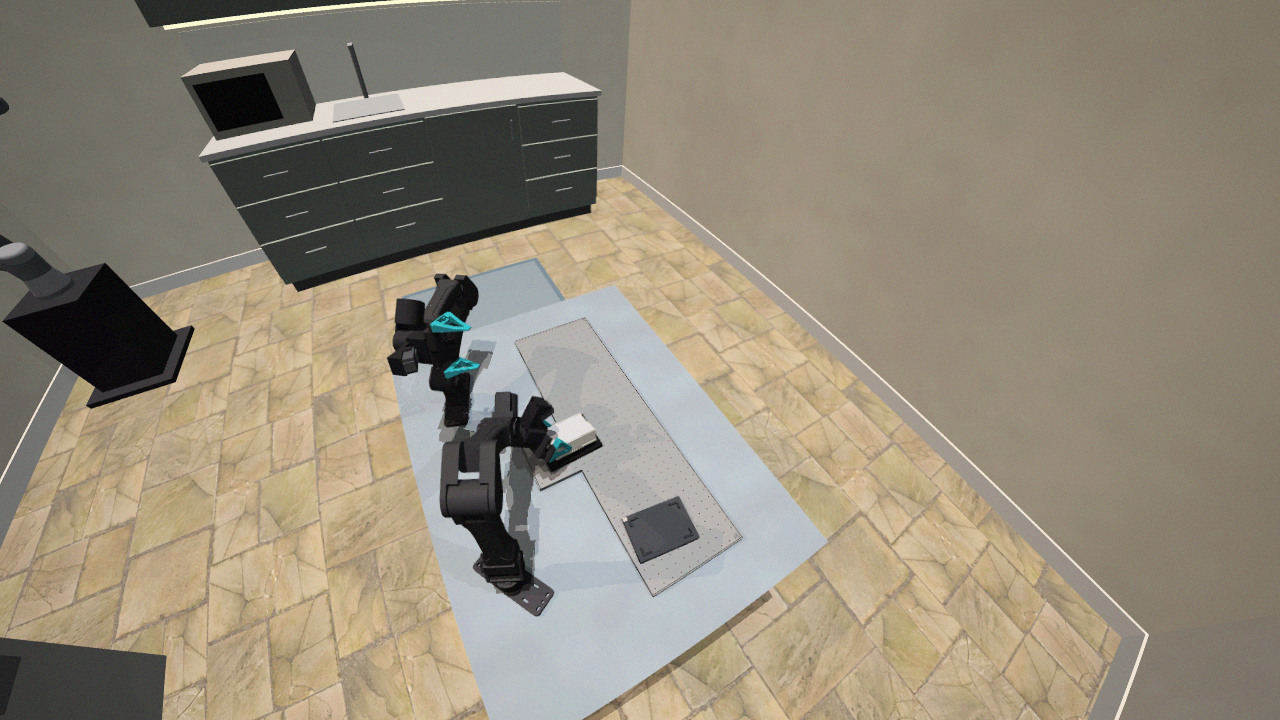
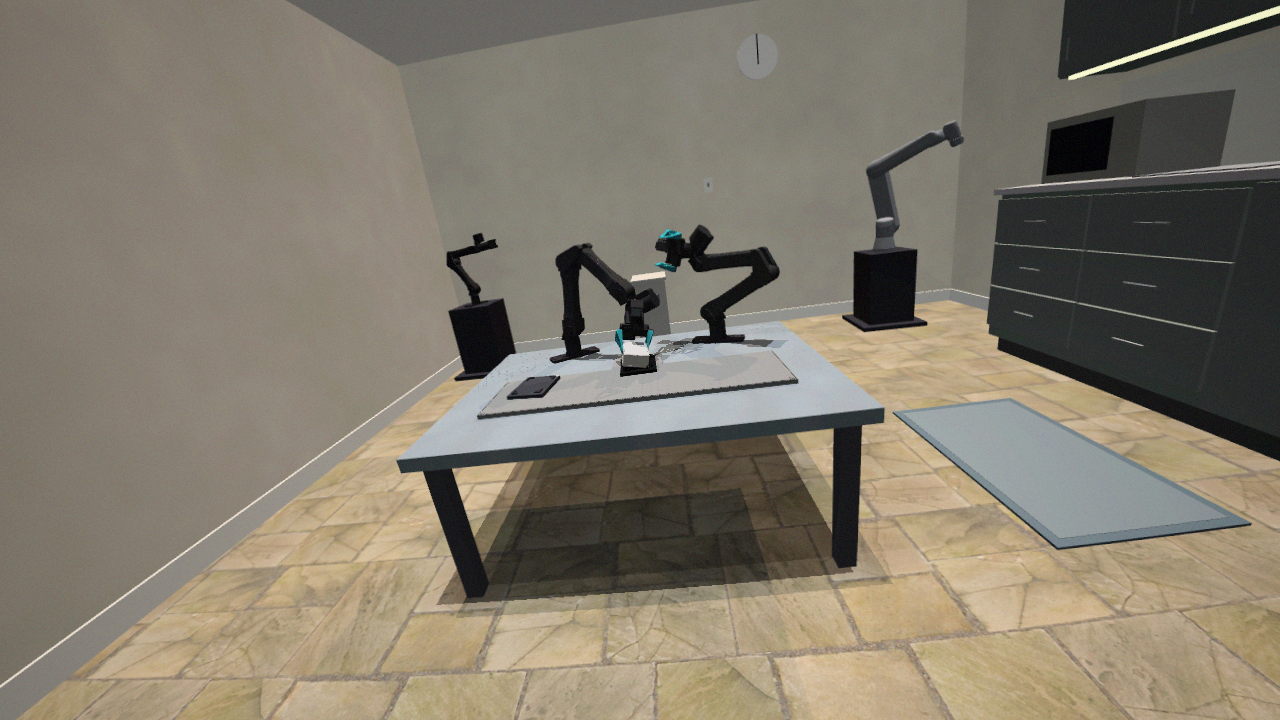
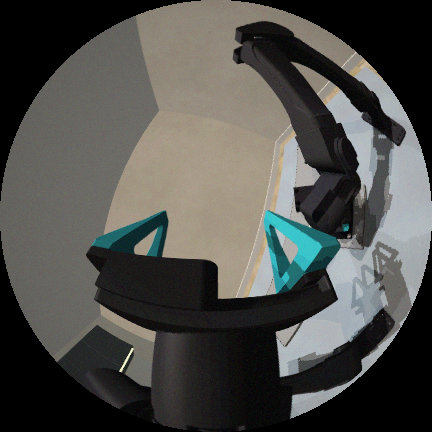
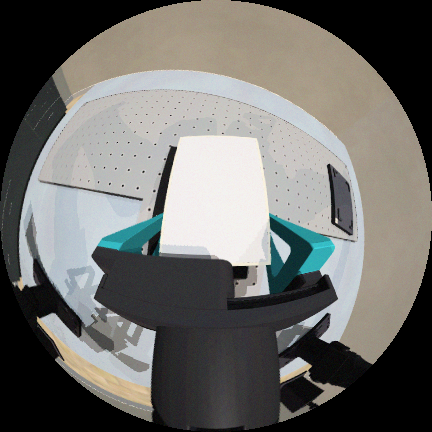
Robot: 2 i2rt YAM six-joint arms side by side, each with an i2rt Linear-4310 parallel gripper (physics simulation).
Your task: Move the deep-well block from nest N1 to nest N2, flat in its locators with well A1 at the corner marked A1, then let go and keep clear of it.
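Pixels of known places: left gripper, fingertip midpoint: (image 1: 474, 348) (image 2: 658, 251) (image 3: 215, 215); right gripper, fingertip midpoint: (image 1: 562, 439) (image 4: 215, 215); left arm's base, link origin: (image 1: 458, 399) (image 2: 718, 340) (image 4: 52, 296); right arm's base, link origin: (image 1: 513, 580) (image 2: 575, 355) (image 4: 302, 343).
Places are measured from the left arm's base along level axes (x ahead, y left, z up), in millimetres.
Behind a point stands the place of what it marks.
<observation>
The white deep-well block (image 1: 575, 431) {z 82, x 351, y -226 mm} (image 2: 636, 355) {z 73, x 388, y -195 mm} (image 4: 215, 195) {z 81, x 322, y -221 mm} is between the fingers of my right gripper (image 1: 556, 435) {z 58, x 314, y -231 mm} (image 2: 635, 342) {z 58, x 314, y -231 mm} (image 4: 215, 215) {z 58, x 314, y -231 mm}, which is shut on it. The block is over a dark nest (image 1: 586, 454) {z 17, x 373, y -266 mm} (image 2: 639, 370) {z 25, x 398, y -188 mm} (image 4: 165, 180) {z 25, x 332, y -160 mm}; whether it touches the nest I cannot tell. A second dark nest (image 1: 660, 530) {z 25, x 522, y -518 mm} (image 2: 534, 386) {z 25, x 536, y -504 mm} (image 4: 342, 200) {z 25, x 512, y -502 mm} has corner locators and a small white mark at one corner. Nest labels and well A1 are not legible. My left gripper (image 1: 474, 346) {z 376, x 147, y -155 mm} (image 2: 664, 250) {z 376, x 147, y -155 mm} (image 3: 215, 215) {z 376, x 147, y -155 mm} is open and empty, high above the table, away from the block.
Both nests are on a grey perforated board (image 1: 698, 501) {z 13, x 644, y -461 mm} (image 2: 751, 371) {z 13, x 386, y 167 mm} (image 4: 115, 150) {z 13, x 343, y -44 mm} on the pale blue table (image 1: 769, 537) {z 0, x 804, y -597 mm} (image 2: 501, 443) {z 0, x 850, y -405 mm}. The right arm (image 1: 474, 483) {z 408, x 166, y -496 mm} (image 2: 572, 286) {z 286, x 178, y -501 mm} (image 3: 310, 110) {z 304, x 149, y -318 mm} reaches across the table to the block. The left arm (image 2: 733, 259) {z 312, x 49, y 88 mm} stands beside it.
</observation>
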